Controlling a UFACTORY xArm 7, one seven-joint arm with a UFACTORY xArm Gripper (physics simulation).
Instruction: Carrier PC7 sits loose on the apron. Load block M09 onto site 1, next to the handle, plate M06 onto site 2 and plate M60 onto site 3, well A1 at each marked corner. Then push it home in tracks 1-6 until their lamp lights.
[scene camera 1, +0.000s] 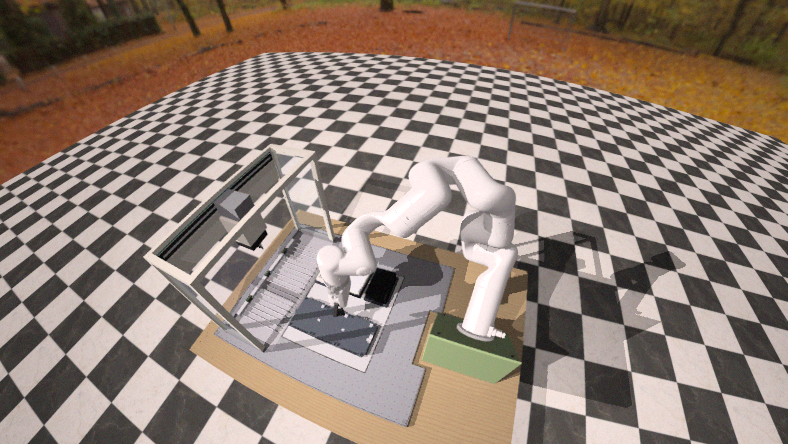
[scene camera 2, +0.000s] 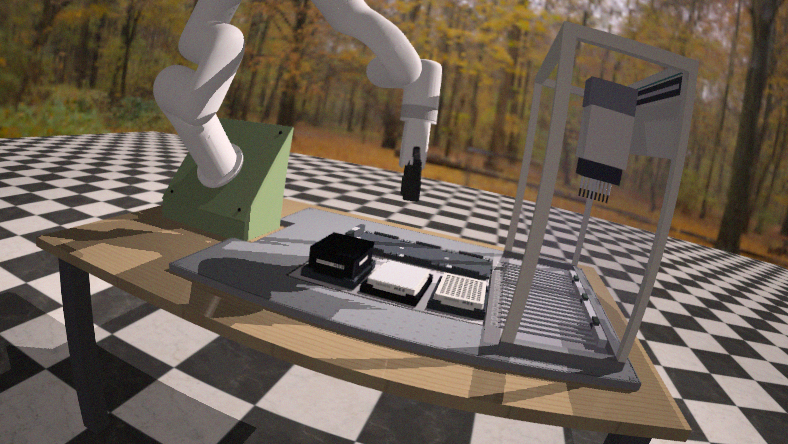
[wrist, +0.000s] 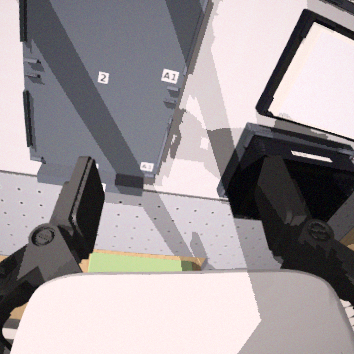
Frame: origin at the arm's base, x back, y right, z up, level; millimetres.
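Seen in the pictures: gripper, fingertip midpoint: (scene camera 2: 408, 198) (wrist: 179, 174); arm's base, origin of the base link: (scene camera 1: 475, 333) (scene camera 2: 220, 166).
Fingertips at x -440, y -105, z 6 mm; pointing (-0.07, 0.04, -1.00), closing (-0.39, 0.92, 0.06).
Note:
Offsets run from my fingertips to a thing's top centre. "spot": to the spot under its first point. Level surfaces: height alone.
Carrier PC7 {dx -32, dy -60, dz -102 mm} (scene camera 1: 333, 326) (scene camera 2: 432, 253) (wrist: 112, 107), a long slate-grey tray, lies on the white apron (scene camera 1: 352, 361). Site label 2 and two A1 marks show in the wrist view, and no labware shows on the carrier. My gripper (scene camera 1: 338, 312) (scene camera 2: 411, 199) (wrist: 179, 174) is open and empty, pointing down high above the carrier. A tall black block {dx +49, dy +170, dz -79 mm} (scene camera 1: 382, 286) (scene camera 2: 340, 253) (wrist: 325, 175), a flat white plate {dx -62, dy +156, dz -106 mm} (scene camera 1: 358, 284) (scene camera 2: 398, 277) (wrist: 320, 75) and a white perforated plate {dx -173, dy +137, dz -106 mm} (scene camera 2: 462, 289) stand in a row beside the carrier. Their printed labels are too small to read surely. The arm largely hides the perforated plate in scene camera 1.
Ribbed tracks (scene camera 1: 264, 308) (scene camera 2: 545, 300) lie beyond the carrier's far end, under an open frame {spot: dx -274, dy +279, dz +139 mm} (scene camera 1: 322, 198) (scene camera 2: 553, 115). A multi-tip pipetting head (scene camera 1: 234, 204) (scene camera 2: 606, 132) hangs inside it. The arm's green pedestal (scene camera 1: 468, 355) (scene camera 2: 267, 187) (wrist: 135, 263) stands on the wooden table {dz -145 mm} (scene camera 1: 468, 408) (scene camera 2: 330, 330).

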